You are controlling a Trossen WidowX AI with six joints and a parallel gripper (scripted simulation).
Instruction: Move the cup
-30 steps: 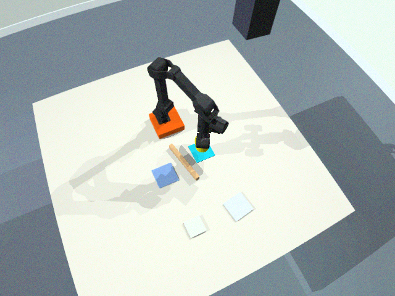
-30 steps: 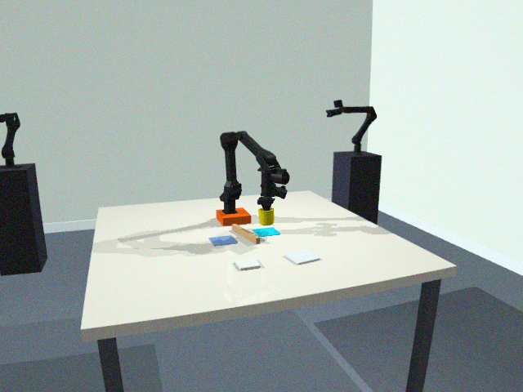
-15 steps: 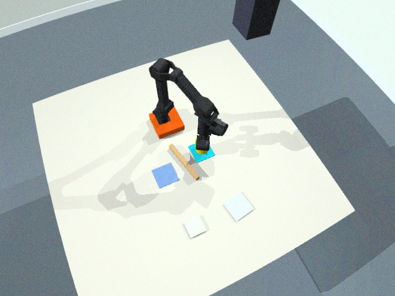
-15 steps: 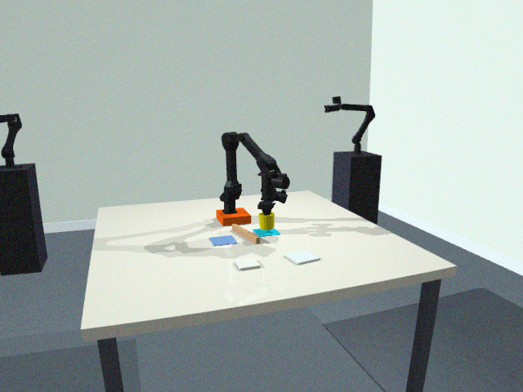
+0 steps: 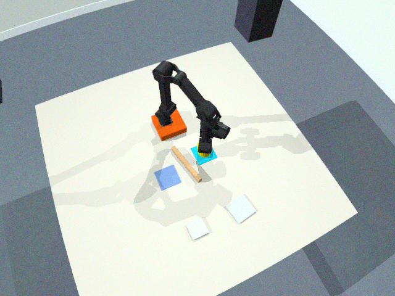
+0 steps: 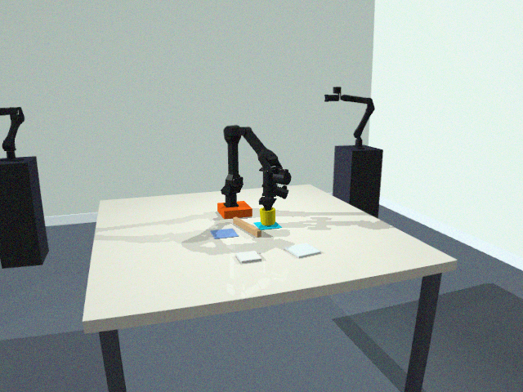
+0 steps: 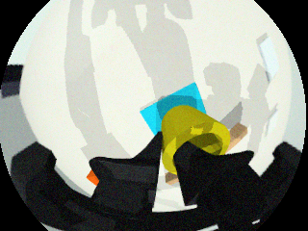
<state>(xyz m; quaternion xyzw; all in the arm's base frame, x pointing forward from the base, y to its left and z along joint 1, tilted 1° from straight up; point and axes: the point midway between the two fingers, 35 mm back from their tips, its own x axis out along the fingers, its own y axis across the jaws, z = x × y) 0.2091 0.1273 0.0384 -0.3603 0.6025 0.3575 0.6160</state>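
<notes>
Right now the cyan pad is 3 cm ahead of my gripper tip, 2 cm to the right of it and 5 cm below it. From my gripper tip the other things lie so: wooden bar 5 cm ahead, 12 cm to the right, 4 cm below.
</notes>
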